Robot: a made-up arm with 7 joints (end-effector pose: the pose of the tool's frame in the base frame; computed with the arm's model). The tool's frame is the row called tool.
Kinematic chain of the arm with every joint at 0, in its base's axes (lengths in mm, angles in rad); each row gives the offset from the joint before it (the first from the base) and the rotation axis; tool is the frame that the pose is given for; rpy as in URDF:
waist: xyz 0 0 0 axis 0.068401 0.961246 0.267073
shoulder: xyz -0.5 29.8 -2 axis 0.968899 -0.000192 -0.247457
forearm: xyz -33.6 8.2 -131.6 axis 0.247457 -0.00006 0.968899
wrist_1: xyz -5.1 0 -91 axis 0.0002 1 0.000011
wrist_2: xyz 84 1.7 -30.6 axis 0.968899 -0.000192 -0.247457
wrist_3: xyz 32.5 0 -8.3 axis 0.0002 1 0.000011
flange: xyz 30.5 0 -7.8 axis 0.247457 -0.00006 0.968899
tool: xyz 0 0 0 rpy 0 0.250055 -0.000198
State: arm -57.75 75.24 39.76 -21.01 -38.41 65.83 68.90
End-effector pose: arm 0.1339 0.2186 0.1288 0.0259 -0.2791 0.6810 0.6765
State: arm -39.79 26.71 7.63 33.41 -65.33 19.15 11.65
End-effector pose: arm 0.2708 0.1457 -0.1967 -0.3658 0.1894 0.1185 0.9035
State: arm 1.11 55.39 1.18 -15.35 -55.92 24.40 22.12
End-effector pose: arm 0.1305 0.1974 -0.1542 0.0545 0.2528 0.0843 0.9623
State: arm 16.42 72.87 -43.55 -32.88 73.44 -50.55 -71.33
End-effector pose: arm -0.0091 0.1471 -0.1633 -0.5091 0.0007 0.8380 0.1965
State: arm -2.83 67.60 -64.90 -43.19 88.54 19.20 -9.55
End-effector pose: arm 0.0377 0.1054 -0.1622 0.7732 -0.2295 -0.4235 0.4126
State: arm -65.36 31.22 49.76 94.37 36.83 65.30 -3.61
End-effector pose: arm 0.2674 0.1673 -0.2072 -0.0517 0.7729 0.1421 0.6163
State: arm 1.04 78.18 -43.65 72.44 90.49 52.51 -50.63
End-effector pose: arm 0.0300 0.3836 -0.0960 -0.6106 -0.6729 -0.0884 0.4081
